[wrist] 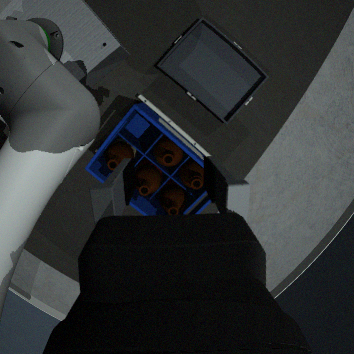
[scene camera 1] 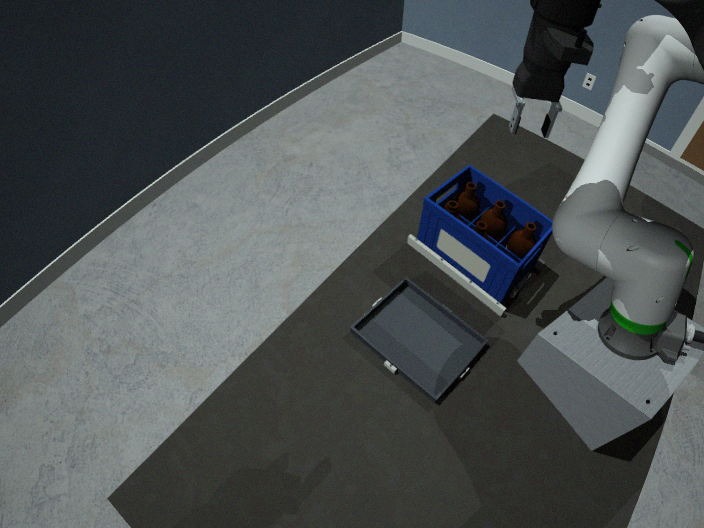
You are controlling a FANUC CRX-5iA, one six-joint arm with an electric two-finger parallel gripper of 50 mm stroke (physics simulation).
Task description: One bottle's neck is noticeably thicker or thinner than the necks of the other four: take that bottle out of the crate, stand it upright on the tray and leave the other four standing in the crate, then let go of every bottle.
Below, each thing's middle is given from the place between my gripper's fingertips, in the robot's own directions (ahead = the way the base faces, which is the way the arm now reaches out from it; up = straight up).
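Crate rail (scene camera 1: 483,296): 5 cm ahead of my hand, 3 cm to the right of it, 48 cm below it.
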